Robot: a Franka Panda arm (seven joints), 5 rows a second.
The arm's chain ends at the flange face. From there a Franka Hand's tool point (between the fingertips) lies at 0.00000 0.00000 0.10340 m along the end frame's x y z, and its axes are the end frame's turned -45 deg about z.
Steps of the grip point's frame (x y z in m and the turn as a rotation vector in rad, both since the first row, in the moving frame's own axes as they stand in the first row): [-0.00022 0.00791 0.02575 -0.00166 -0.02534 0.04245]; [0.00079 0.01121 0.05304 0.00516 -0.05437 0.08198]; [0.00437 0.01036 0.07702 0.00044 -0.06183 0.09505]
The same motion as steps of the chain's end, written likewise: [0.00721 0.00381 0.02578 -0.01909 -0.01674 0.04245]; [0.01298 0.00395 0.05319 -0.03480 -0.04209 0.08198]; [0.01517 -0.00003 0.07722 -0.04341 -0.04403 0.09505]
